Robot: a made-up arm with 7 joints. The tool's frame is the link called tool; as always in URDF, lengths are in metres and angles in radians.
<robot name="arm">
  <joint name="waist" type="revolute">
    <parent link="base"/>
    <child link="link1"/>
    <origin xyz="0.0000 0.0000 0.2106" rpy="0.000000 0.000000 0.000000"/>
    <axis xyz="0 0 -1"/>
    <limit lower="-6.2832" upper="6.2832"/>
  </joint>
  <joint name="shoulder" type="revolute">
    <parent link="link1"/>
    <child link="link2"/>
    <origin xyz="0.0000 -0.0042 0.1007" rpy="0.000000 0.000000 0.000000"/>
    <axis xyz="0 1 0"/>
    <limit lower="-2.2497" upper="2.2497"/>
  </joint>
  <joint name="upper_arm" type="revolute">
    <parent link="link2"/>
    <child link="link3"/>
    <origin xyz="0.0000 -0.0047 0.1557" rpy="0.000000 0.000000 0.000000"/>
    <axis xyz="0 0 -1"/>
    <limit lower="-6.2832" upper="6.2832"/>
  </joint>
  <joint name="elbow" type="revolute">
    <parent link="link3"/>
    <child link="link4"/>
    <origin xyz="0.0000 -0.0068 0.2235" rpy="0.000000 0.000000 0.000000"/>
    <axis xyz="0 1 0"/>
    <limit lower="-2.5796" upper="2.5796"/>
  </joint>
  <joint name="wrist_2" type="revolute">
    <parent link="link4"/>
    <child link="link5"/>
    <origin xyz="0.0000 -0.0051 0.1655" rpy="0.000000 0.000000 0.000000"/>
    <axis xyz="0 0 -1"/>
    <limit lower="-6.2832" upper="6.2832"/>
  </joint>
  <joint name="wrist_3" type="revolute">
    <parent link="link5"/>
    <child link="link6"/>
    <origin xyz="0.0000 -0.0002 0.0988" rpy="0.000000 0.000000 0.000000"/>
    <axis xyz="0 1 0"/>
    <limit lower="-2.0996" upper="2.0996"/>
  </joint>
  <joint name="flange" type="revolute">
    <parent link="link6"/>
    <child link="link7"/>
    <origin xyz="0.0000 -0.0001 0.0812" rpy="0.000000 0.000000 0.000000"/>
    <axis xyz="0 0 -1"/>
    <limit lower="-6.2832" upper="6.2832"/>
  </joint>
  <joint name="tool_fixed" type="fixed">
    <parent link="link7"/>
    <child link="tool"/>
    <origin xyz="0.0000 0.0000 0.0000" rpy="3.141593 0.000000 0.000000"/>
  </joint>
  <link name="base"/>
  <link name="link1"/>
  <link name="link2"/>
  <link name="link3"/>
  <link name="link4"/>
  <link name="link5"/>
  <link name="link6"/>
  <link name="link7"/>
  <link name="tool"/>
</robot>
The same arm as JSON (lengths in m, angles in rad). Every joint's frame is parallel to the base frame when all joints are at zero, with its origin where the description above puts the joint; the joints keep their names.
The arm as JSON. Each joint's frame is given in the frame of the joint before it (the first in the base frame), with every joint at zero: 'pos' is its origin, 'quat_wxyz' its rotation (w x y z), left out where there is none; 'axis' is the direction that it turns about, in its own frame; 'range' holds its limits. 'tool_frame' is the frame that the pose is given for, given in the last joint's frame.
{
  "length_unit": "m",
  "angle_unit": "rad",
  "joints": [
    {
      "joint": "waist",
      "pos": [
        0.0,
        0.0,
        0.2106
      ],
      "axis": [
        0.0,
        0.0,
        -1.0
      ],
      "range": [
        -6.2832,
        6.2832
      ]
    },
    {
      "joint": "shoulder",
      "pos": [
        0.0,
        -0.0042,
        0.1007
      ],
      "axis": [
        0.0,
        1.0,
        0.0
      ],
      "range": [
        -2.2497,
        2.2497
      ]
    },
    {
      "joint": "upper_arm",
      "pos": [
        0.0,
        -0.0047,
        0.1557
      ],
      "axis": [
        0.0,
        0.0,
        -1.0
      ],
      "range": [
        -6.2832,
        6.2832
      ]
    },
    {
      "joint": "elbow",
      "pos": [
        0.0,
        -0.0068,
        0.2235
      ],
      "axis": [
        0.0,
        1.0,
        0.0
      ],
      "range": [
        -2.5796,
        2.5796
      ]
    },
    {
      "joint": "wrist_2",
      "pos": [
        0.0,
        -0.0051,
        0.1655
      ],
      "axis": [
        0.0,
        0.0,
        -1.0
      ],
      "range": [
        -6.2832,
        6.2832
      ]
    },
    {
      "joint": "wrist_3",
      "pos": [
        0.0,
        -0.0002,
        0.0988
      ],
      "axis": [
        0.0,
        1.0,
        0.0
      ],
      "range": [
        -2.0996,
        2.0996
      ]
    },
    {
      "joint": "flange",
      "pos": [
        0.0,
        -0.0001,
        0.0812
      ],
      "axis": [
        0.0,
        0.0,
        -1.0
      ],
      "range": [
        -6.2832,
        6.2832
      ]
    }
  ],
  "tool_frame": {
    "pos": [
      0.0,
      0.0,
      0.0
    ],
    "quat_wxyz": [
      0.0,
      1.0,
      0.0,
      0.0
    ]
  }
}

